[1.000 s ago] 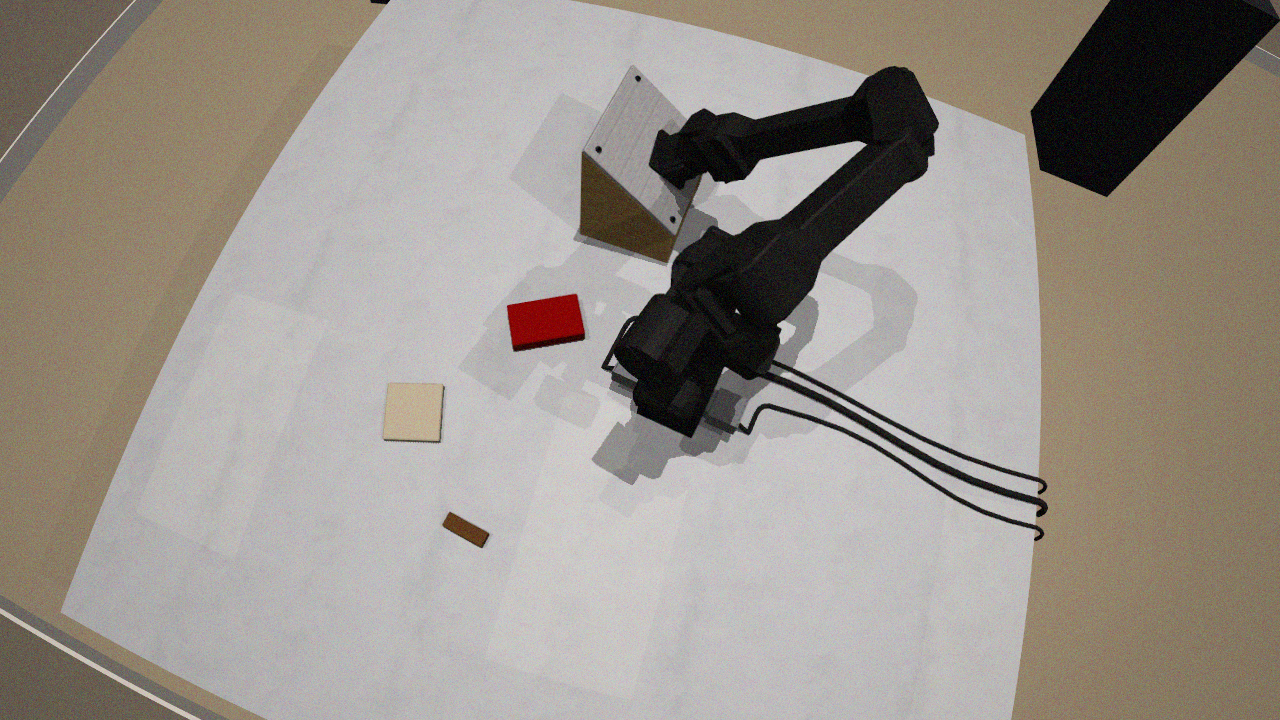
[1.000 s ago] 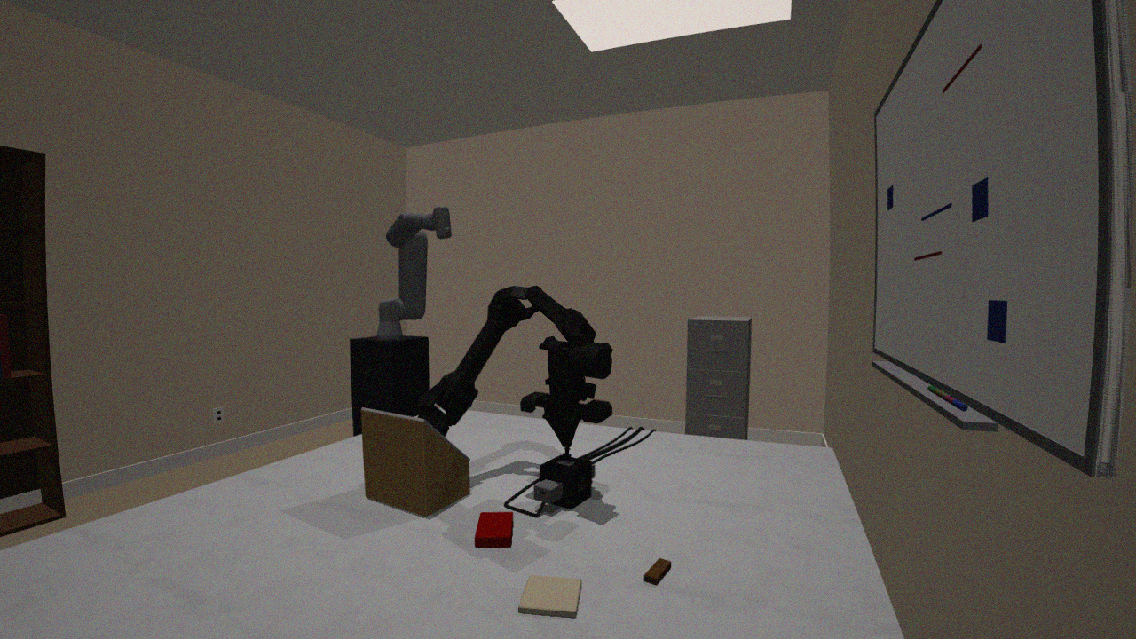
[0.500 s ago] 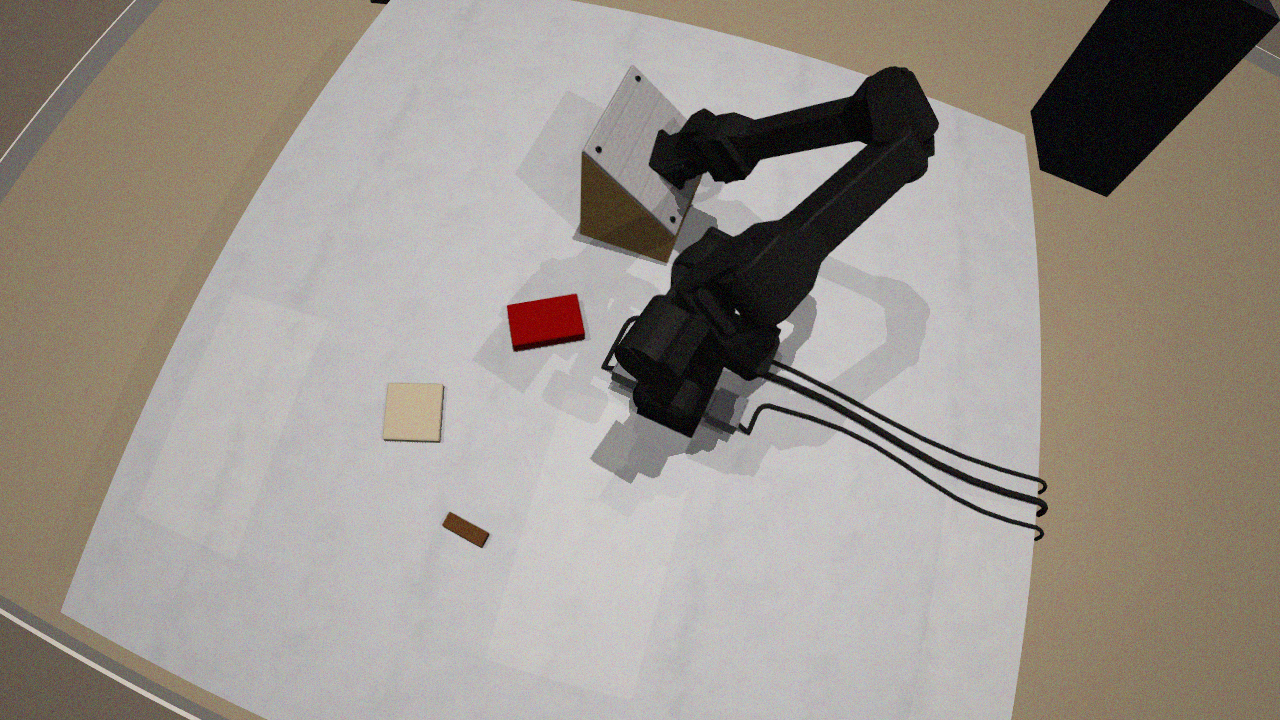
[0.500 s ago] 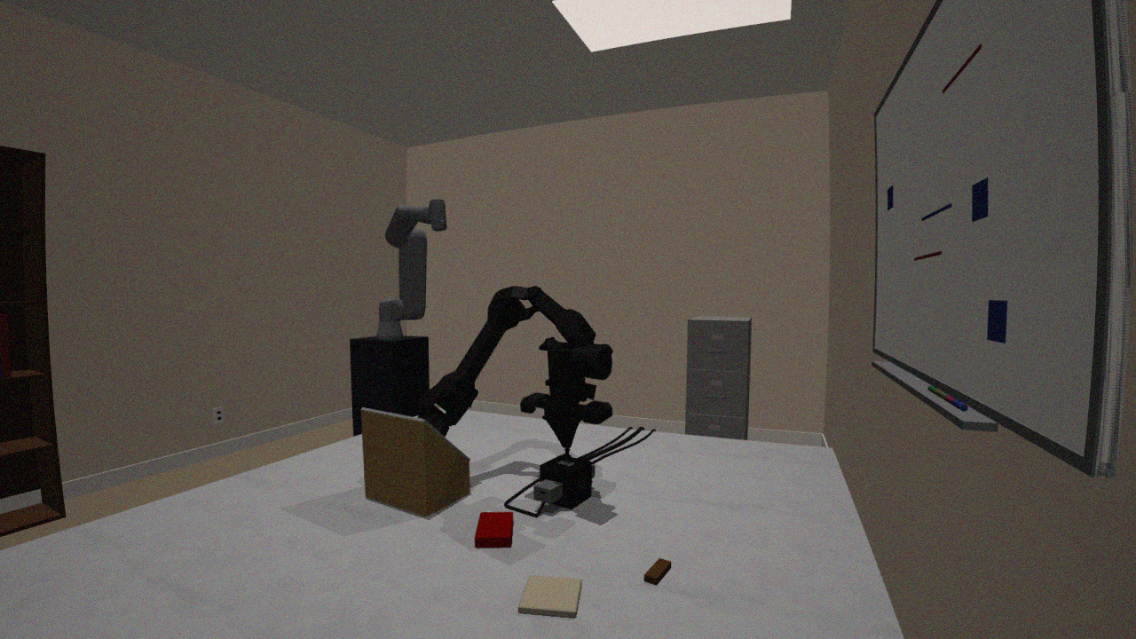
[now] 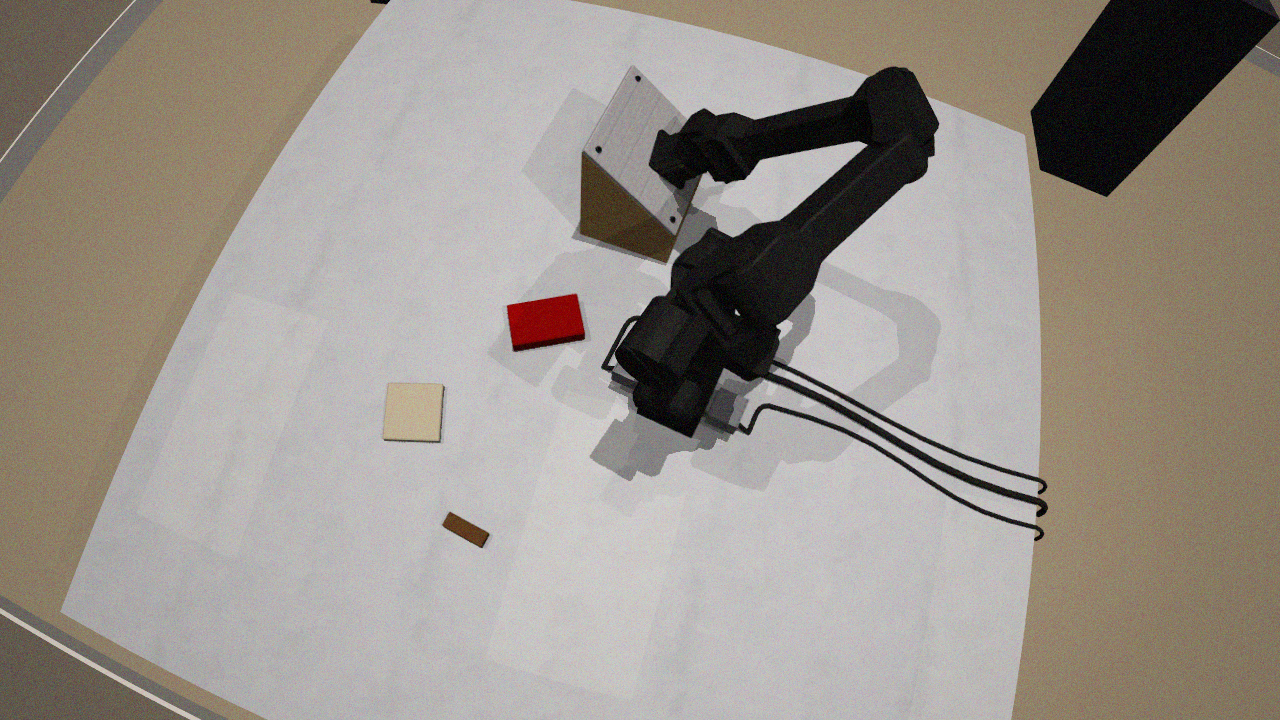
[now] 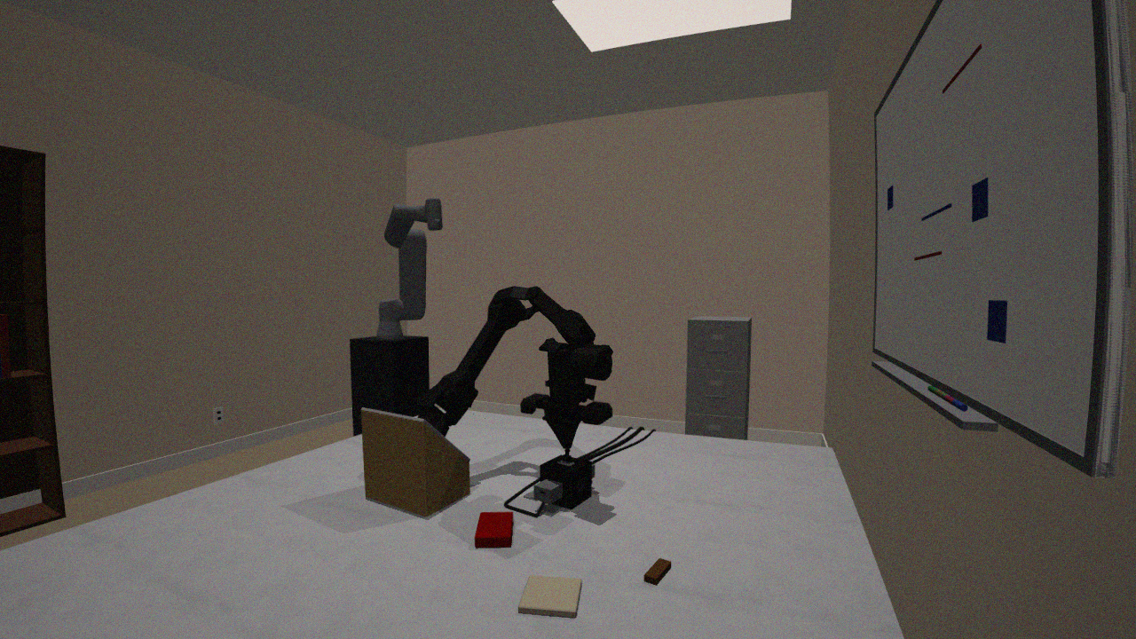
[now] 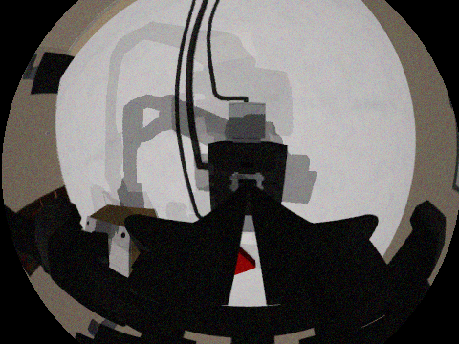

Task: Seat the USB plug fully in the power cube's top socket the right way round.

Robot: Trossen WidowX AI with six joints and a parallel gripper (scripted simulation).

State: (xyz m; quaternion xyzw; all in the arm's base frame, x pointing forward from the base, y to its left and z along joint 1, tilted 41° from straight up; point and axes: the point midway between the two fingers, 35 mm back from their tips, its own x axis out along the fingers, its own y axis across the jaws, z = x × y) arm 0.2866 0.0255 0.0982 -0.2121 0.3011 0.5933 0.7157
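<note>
Right now the USB plug is 20 mm below my gripper tip. Also, from my gripper tip: red flat block: 190 mm to the right, 100 mm below, 60 mm behind; cream tile: 330 mm to the right, 110 mm ahead, 100 mm below; small brown block: 230 mm ahead, 210 mm to the right, 100 mm below.
</note>
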